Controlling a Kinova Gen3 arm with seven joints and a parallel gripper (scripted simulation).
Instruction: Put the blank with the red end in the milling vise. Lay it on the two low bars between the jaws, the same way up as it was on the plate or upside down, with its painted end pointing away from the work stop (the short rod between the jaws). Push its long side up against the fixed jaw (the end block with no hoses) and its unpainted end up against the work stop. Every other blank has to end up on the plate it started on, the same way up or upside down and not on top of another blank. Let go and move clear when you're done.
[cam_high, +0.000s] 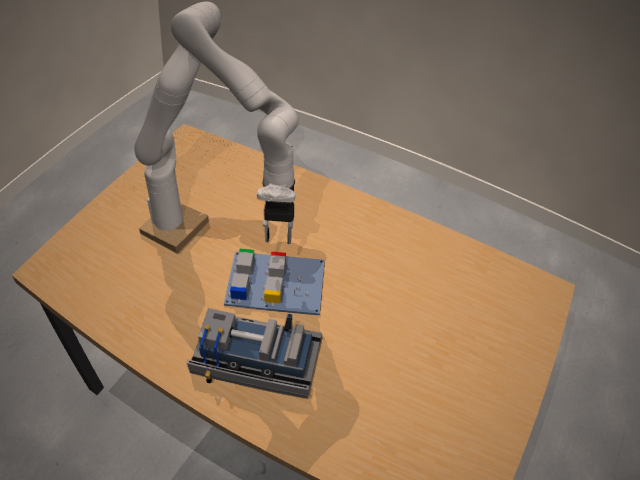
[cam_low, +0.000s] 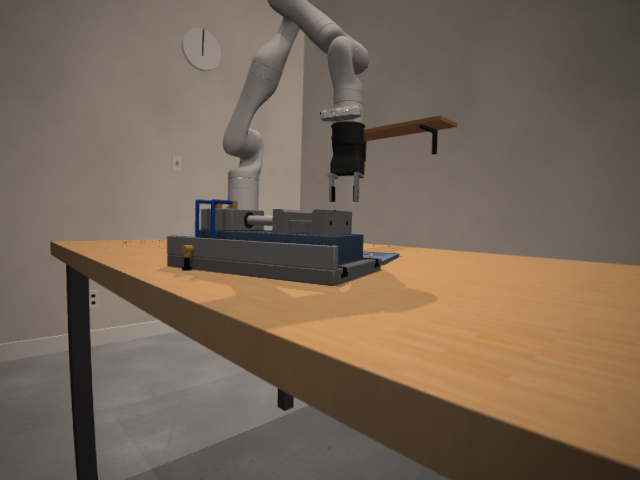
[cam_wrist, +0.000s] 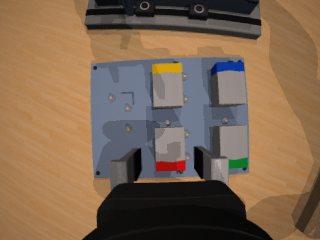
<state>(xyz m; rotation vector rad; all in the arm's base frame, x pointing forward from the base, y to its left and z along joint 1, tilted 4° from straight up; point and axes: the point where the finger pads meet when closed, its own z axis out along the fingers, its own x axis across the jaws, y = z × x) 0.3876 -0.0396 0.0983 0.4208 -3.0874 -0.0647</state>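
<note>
Right now my hand is 12 cm above the red-ended blank. From my hand the other things lie so: green-ended blank (12 cm below, 9 cm behind, 2 cm to the right); yellow-ended blank (12 cm below, 8 cm to the right, 2 cm ahead); blue-ended blank (12 cm below, 11 cm to the right, 7 cm behind).
</note>
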